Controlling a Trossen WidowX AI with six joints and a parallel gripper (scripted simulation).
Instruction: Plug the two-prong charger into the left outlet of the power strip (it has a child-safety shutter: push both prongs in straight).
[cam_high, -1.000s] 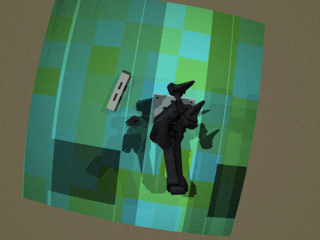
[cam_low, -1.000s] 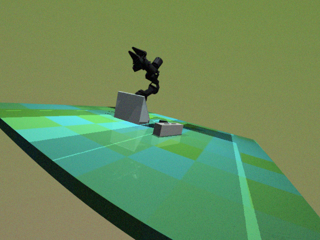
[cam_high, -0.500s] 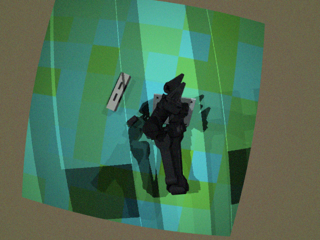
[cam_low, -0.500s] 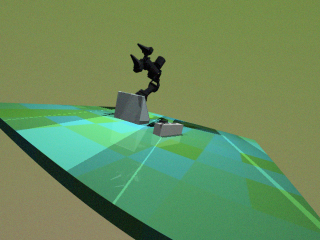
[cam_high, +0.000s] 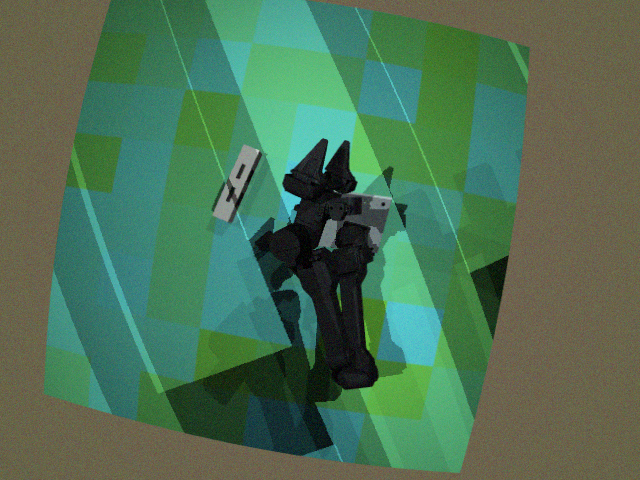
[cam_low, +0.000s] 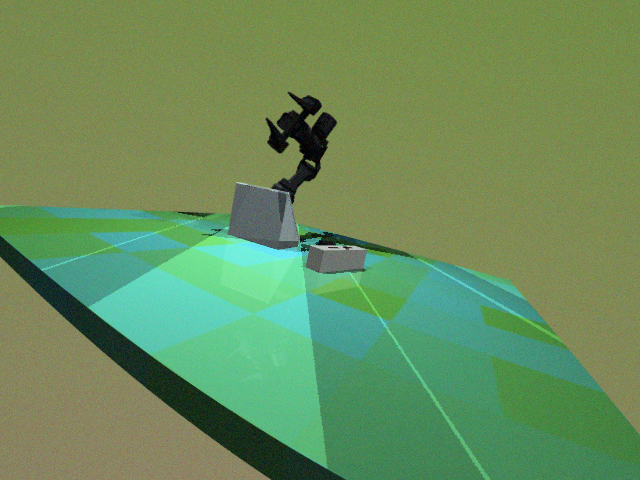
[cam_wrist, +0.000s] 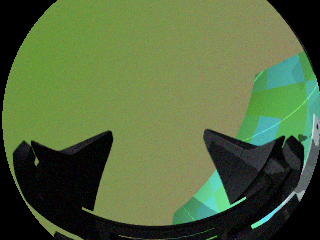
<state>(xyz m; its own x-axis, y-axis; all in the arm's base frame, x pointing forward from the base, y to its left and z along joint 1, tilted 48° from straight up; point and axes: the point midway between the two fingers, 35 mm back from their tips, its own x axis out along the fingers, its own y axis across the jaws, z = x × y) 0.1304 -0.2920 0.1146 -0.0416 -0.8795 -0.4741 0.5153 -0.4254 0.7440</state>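
Now: gripper tip 38 cm above the dark charger, 23 cm to the right of it and 13 cm short of it.
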